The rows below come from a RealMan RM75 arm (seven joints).
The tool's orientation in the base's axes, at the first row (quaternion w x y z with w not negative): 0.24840, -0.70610, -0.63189, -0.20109
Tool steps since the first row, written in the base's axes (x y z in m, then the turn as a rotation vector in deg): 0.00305, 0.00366, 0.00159, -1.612, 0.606, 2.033; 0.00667, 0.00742, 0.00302, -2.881, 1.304, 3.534; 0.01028, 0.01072, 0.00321, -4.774, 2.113, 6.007; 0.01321, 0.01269, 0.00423, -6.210, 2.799, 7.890; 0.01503, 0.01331, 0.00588, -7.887, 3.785, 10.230; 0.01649, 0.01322, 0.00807, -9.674, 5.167, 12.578
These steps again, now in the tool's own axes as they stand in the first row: 0.00422, 0.00259, 0.00086, 1.501, -1.843, -1.203; 0.00849, 0.00575, 0.00189, 2.799, -3.302, -1.937; 0.01165, 0.00905, 0.00362, 4.691, -5.483, -3.359; 0.01418, 0.01171, 0.00392, 6.187, -7.143, -4.399; 0.01588, 0.01331, 0.00292, 8.165, -9.110, -5.614; 0.01729, 0.01455, 0.00108, 10.449, -11.218, -6.593
